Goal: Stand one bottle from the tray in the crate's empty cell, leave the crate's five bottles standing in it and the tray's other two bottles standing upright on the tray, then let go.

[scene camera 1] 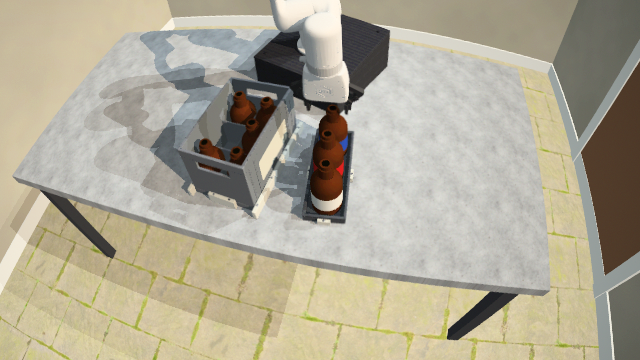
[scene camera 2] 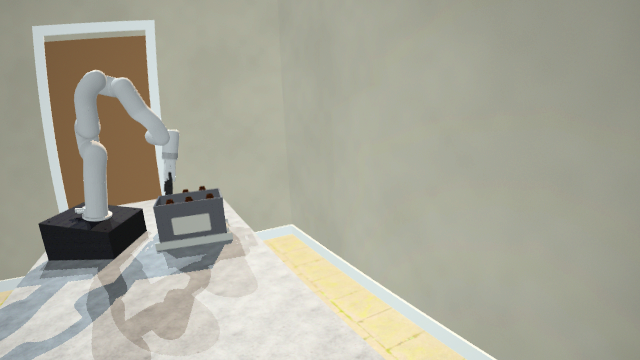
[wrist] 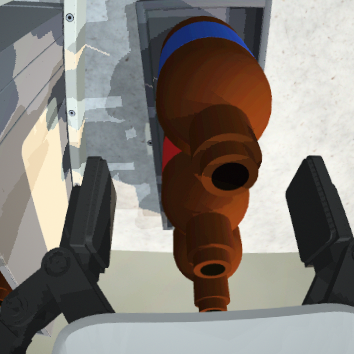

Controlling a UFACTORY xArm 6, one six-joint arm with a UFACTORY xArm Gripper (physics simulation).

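Seen in the pictures: gripper, between the fingertips: (scene camera 1: 328, 108) (scene camera 2: 168, 193) (wrist: 204, 174); arm's base, origin of its link: (scene camera 2: 97, 216).
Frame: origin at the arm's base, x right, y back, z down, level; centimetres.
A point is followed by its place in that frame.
Observation:
A grey crate (scene camera 1: 220, 184) @[x 16.2, y -52.4, z 5.2 cm] (scene camera 2: 162, 227) @[x 20.8, y -25.7, z 4.2 cm] holds five brown bottles upright; its empty cell (scene camera 1: 230, 136) @[x 20.0, y -33.4, z 9.5 cm] is the middle one of the left row in scene camera 1. A dark tray (scene camera 1: 338, 219) @[x -12.4, y -55.1, z 10.8 cm] (wrist: 267, 37) @[x -13.7, y -30.4, z 10.5 cm] right of the crate bears three upright brown bottles in a line: blue-banded (scene camera 1: 332, 124) @[x -8.7, y -34.8, z 0.8 cm] (wrist: 215, 92) @[x -8.3, y -30.6, z 1.0 cm] nearest the robot base, red-banded (scene camera 1: 327, 150) @[x -8.5, y -43.2, z 0.7 cm] (wrist: 202, 192) @[x -7.9, y -38.6, z 1.6 cm] in the middle, white-banded (scene camera 1: 326, 186) (wrist: 207, 255) farthest. My gripper (scene camera 1: 328, 108) @[x -7.5, y -32.8, z -2.8 cm] (scene camera 2: 168, 193) @[x -7.5, y -32.8, z -2.8 cm] (wrist: 204, 174) @[x -7.5, y -32.8, z -2.8 cm] is open and empty, pointing down close by the blue-banded bottle's neck. In the wrist view, bottle necks show between the spread fingers.
The black base block (scene camera 1: 365, 52) @[x -15.3, y -4.0, z -0.6 cm] (scene camera 2: 80, 240) @[x 13.8, y 6.7, z 4.8 cm] stands behind the crate and tray in scene camera 1. The crate's high wall rises left of the fingers in the wrist view. Pale rails (scene camera 1: 263, 197) @[x 6.2, y -51.5, z 10.2 cm] (wrist: 73, 100) @[x 2.9, y -35.2, z 10.0 cm] run along the crate's foot. The grey table (scene camera 1: 440, 175) @[x -38.3, y -37.8, z 13.0 cm] carries everything.

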